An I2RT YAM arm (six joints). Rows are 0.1 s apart.
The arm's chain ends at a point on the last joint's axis. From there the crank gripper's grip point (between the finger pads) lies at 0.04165 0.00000 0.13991 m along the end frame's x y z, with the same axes.
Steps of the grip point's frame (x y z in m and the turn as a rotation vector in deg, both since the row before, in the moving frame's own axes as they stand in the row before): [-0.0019, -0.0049, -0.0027, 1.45, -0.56, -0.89]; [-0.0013, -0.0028, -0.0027, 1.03, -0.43, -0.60]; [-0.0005, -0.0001, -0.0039, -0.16, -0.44, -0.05]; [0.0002, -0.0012, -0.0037, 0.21, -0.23, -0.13]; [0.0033, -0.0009, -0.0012, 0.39, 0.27, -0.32]
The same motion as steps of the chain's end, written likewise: [-0.0005, -0.0007, -0.0030, 1.45, -0.56, -0.89]; [-0.0002, 0.0001, -0.0030, 1.03, -0.43, -0.60]; [0.0006, -0.0005, -0.0042, -0.16, -0.44, -0.05]; [0.0008, -0.0006, -0.0039, 0.21, -0.23, -0.13]; [0.0026, 0.0003, -0.0010, 0.39, 0.27, -0.32]
